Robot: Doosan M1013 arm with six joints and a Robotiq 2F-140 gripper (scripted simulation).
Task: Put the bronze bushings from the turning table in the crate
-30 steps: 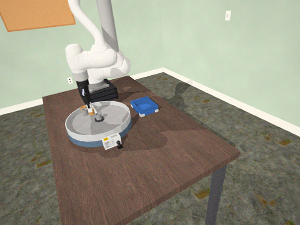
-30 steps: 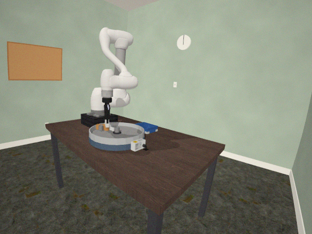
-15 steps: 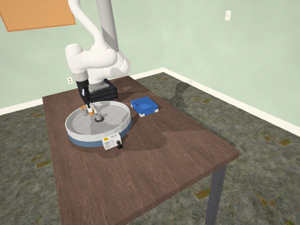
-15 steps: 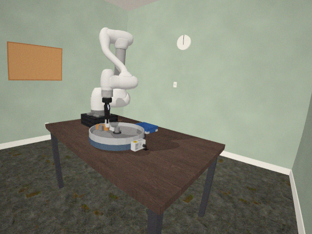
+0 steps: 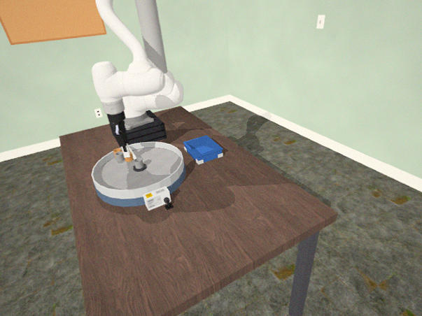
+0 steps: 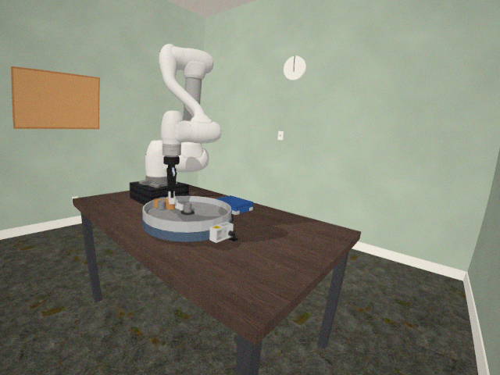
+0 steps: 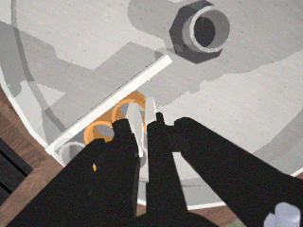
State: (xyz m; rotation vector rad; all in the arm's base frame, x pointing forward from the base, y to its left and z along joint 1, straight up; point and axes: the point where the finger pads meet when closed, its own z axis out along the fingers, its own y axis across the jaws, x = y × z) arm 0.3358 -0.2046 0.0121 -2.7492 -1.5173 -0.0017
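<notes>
The blue crate is 13 cm ahead of my hand, 37 cm to the left of it and 9 cm below it. The rest, counted from my hand: turning table 10 cm ahead, 1 cm to the left, 6 cm below.
</notes>
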